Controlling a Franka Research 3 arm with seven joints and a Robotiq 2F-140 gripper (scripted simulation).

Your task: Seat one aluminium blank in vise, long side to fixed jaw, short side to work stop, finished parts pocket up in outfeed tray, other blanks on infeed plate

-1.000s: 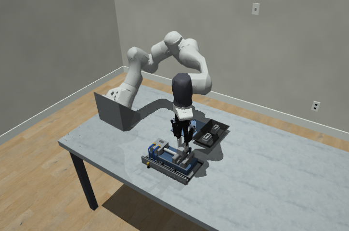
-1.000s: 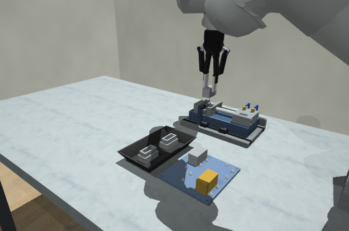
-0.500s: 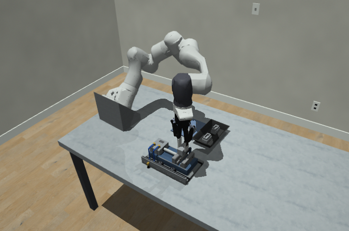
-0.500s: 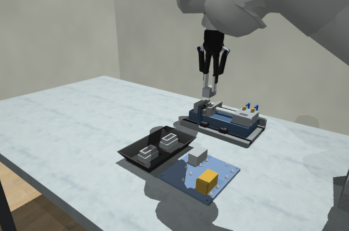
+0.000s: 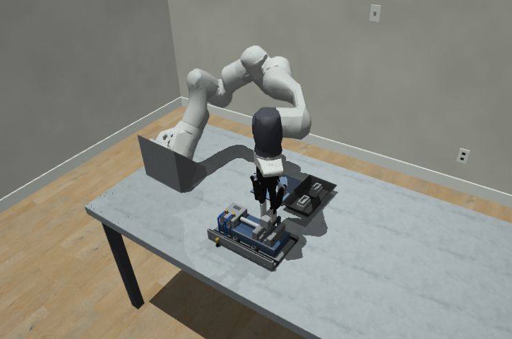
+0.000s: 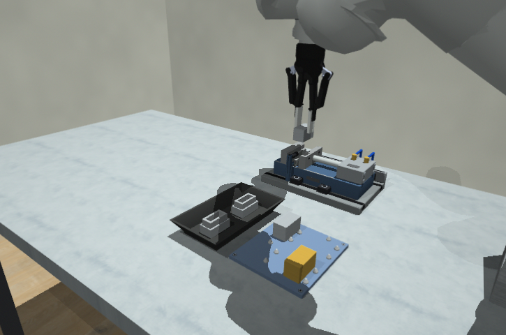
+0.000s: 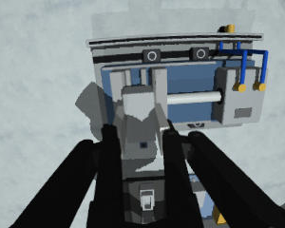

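My gripper is now 3 cm short of the fixed jaw, 1 cm to the right of it and 10 cm above it. Also, from my hand: brass blank (22 cm behind, 37 cm to the left, 16 cm below).
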